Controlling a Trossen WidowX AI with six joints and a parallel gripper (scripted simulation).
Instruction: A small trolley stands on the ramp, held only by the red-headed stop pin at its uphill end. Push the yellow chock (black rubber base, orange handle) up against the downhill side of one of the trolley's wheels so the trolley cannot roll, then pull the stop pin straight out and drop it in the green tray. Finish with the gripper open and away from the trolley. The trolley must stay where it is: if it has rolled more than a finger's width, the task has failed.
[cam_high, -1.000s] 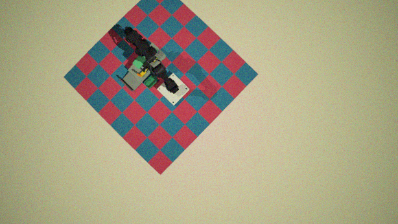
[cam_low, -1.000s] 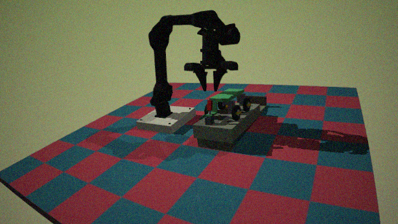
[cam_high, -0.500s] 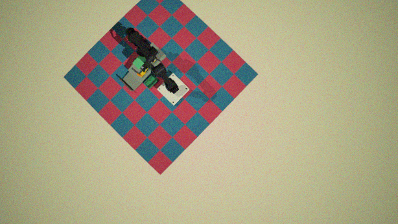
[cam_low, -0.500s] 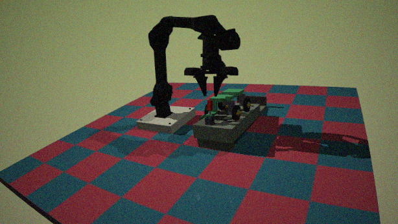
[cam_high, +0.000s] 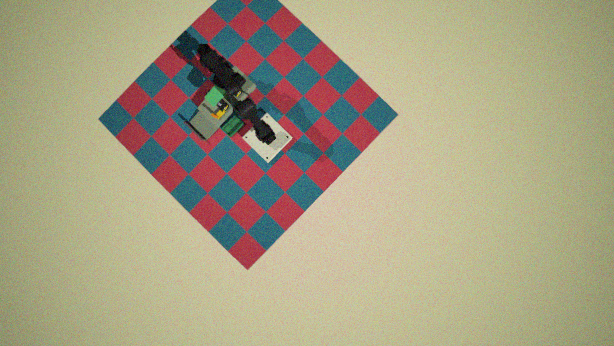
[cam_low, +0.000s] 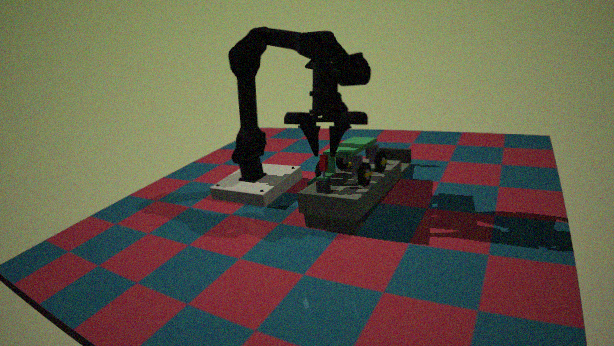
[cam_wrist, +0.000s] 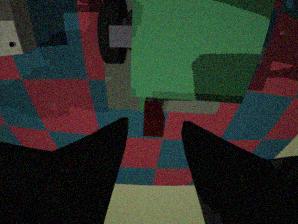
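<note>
My gripper tip is now 10 mm to the left of the red-headed stop pin and 30 mm above it. The rest, counted from my gripper tip: yellow chock: 50 mm behind, 210 mm to the left, 80 mm below; green-topped trolley: 10 mm ahead, 110 mm to the left, 50 mm below; green tray: 130 mm behind, 200 mm to the left, 170 mm below.
</note>
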